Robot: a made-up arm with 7 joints. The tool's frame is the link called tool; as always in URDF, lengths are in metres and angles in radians. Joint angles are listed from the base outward.
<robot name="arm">
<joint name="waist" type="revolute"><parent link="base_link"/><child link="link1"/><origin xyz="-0.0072 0.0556 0.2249" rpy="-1.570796 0.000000 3.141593"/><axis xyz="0 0 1"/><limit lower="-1.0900" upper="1.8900"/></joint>
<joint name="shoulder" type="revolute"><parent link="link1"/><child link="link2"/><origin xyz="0.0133 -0.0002 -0.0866" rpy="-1.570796 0.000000 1.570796"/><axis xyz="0 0 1"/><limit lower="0.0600" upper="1.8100"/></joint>
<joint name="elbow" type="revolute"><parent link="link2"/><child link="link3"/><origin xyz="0.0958 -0.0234 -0.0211" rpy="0.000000 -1.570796 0.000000"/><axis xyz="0 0 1"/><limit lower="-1.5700" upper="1.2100"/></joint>
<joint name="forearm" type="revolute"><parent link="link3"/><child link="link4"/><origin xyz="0.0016 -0.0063 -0.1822" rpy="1.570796 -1.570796 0.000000"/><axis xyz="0 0 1"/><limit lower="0.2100" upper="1.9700"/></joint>
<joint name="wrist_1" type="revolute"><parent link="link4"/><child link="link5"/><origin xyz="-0.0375 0.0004 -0.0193" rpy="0.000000 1.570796 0.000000"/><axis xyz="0 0 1"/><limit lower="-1.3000" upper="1.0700"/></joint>
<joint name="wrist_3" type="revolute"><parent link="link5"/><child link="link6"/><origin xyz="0.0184 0.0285 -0.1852" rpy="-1.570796 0.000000 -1.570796"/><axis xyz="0 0 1"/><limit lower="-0.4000" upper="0.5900"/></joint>
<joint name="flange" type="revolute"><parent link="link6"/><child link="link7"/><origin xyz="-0.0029 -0.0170 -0.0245" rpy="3.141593 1.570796 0.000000"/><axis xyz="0 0 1"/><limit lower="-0.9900" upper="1.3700"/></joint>
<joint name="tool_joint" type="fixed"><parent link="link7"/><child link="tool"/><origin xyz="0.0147 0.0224 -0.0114" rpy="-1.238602 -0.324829 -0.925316"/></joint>
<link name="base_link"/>
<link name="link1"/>
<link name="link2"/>
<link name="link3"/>
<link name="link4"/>
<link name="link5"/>
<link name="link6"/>
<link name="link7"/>
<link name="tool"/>
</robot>
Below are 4 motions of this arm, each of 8 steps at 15 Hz.
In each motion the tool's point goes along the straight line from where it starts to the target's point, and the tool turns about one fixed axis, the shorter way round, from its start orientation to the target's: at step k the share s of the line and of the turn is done. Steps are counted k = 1, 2, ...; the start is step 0. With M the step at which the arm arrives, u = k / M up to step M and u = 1 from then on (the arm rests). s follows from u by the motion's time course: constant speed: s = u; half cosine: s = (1 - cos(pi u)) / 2; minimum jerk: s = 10 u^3 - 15 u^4 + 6 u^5.
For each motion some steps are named. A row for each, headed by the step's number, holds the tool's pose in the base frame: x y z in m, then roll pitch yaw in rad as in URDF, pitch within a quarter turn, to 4 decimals.
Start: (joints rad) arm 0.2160 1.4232 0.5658 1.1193 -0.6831 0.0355 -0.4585
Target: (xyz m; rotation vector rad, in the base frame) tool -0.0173 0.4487 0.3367 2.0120 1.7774 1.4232
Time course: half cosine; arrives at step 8
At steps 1, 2, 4, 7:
1: 0.0847 0.5361 0.2555 -2.8999 -0.4429 1.0931
2: 0.0732 0.5262 0.2647 -3.0069 -0.4866 1.1461
4: 0.0357 0.4941 0.2945 2.8937 -0.5877 1.3600
7: -0.0133 0.4522 0.3335 2.3512 -0.5982 1.6897

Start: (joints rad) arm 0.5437 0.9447 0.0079 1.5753 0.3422 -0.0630 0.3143
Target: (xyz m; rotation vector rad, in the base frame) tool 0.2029 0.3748 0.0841 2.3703 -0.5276 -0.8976
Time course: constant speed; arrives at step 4
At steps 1, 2, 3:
1: 0.2155 0.3666 0.1209 2.6876 0.3408 -0.5416
2: 0.2113 0.3694 0.1086 2.5862 0.3975 -0.5692
3: 0.2071 0.3721 0.0964 2.4806 0.4513 -0.6036

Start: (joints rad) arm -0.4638 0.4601 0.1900 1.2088 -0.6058 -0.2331 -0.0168
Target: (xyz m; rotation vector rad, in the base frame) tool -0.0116 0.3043 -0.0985 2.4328 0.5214 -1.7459
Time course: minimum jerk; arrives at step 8
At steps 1, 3, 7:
1: -0.0466 0.3260 -0.1227 -3.0716 1.2792 0.2687
3: -0.0374 0.3203 -0.1163 -2.9894 1.2634 0.3830
7: -0.0122 0.3047 -0.0989 -2.8156 1.2085 0.6451

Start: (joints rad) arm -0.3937 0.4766 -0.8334 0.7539 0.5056 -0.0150 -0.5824
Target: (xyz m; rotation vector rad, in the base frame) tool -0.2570 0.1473 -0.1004 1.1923 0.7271 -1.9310
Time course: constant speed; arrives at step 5
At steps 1, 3, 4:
1: -0.1642 0.2005 -0.1753 -0.4620 1.3132 -2.7765
3: -0.2106 0.1739 -0.1379 -0.2882 1.2320 -2.5241
4: -0.2338 0.1606 -0.1191 -0.2366 1.1878 -2.4327

